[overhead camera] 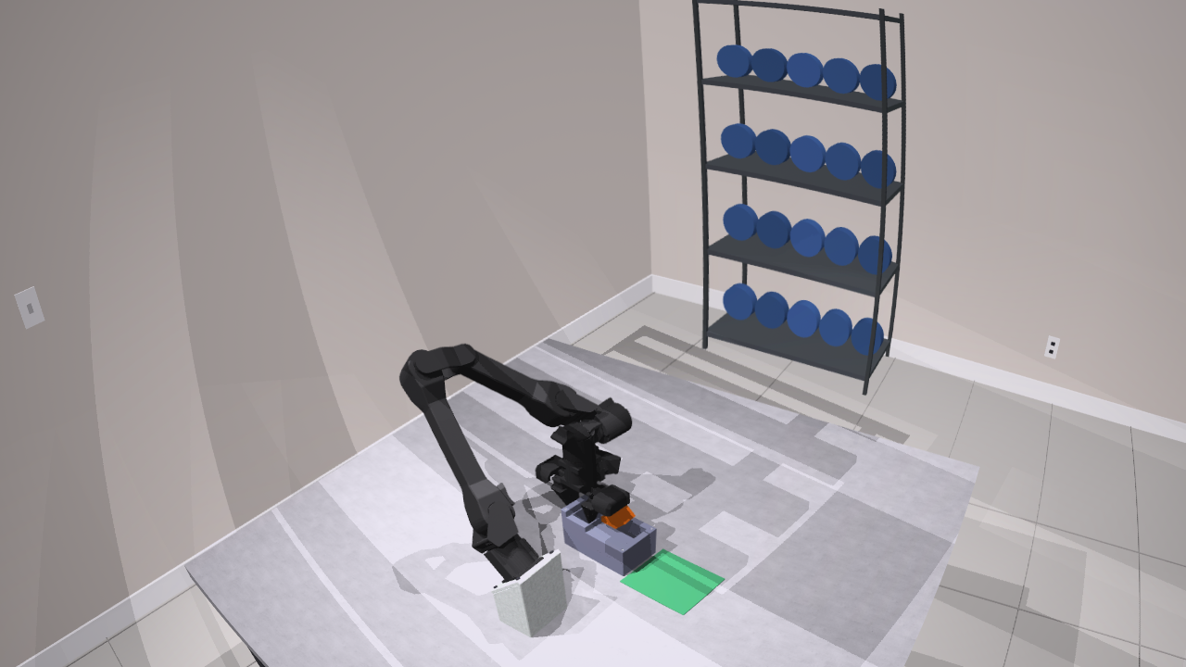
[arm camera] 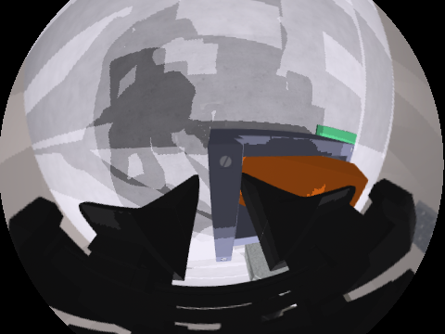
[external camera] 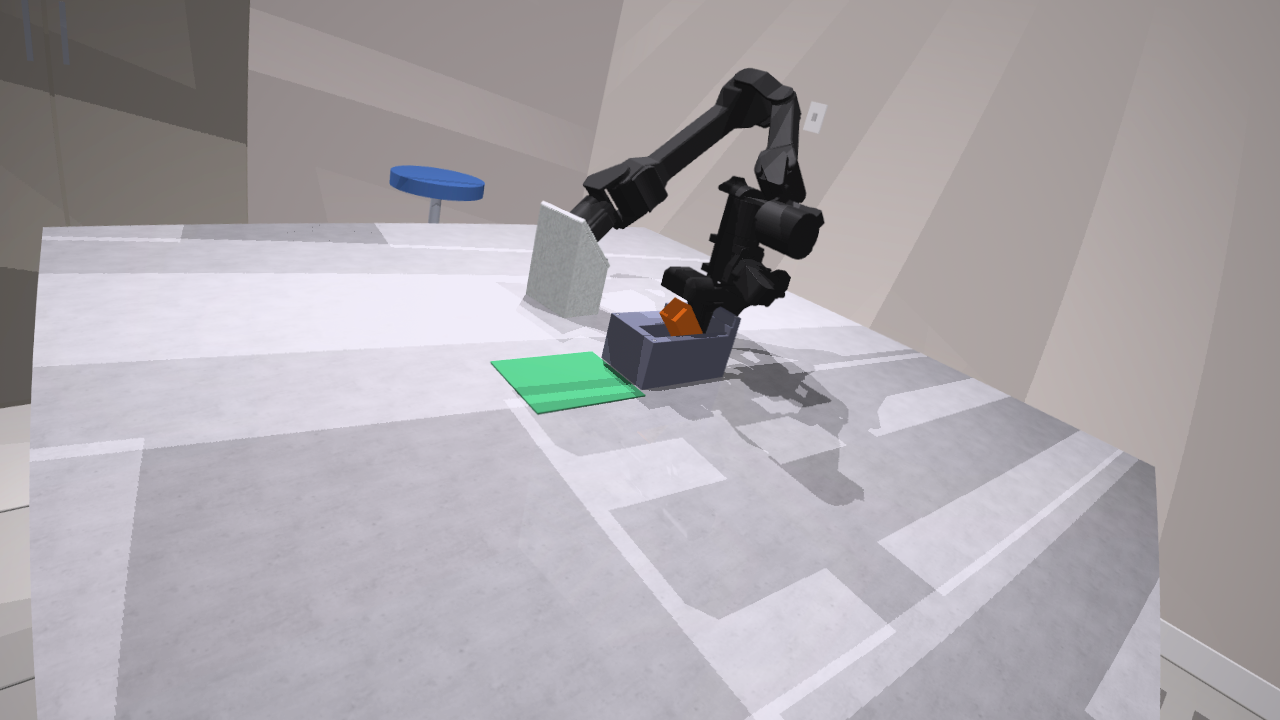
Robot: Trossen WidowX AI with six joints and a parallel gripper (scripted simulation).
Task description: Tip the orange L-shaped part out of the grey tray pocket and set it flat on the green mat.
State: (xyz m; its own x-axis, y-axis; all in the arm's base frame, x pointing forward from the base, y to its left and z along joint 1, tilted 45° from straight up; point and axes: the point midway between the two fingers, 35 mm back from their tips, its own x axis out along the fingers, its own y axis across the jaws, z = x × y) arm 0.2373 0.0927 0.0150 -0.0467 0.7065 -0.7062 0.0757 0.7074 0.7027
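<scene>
My gripper tip is now 5 cm to the left of the orange L-shaped part and 1 cm past it. From my gripper tip the other things lie so: green mat: 22 cm to the right, 5 cm below, 2 cm behind.
</scene>
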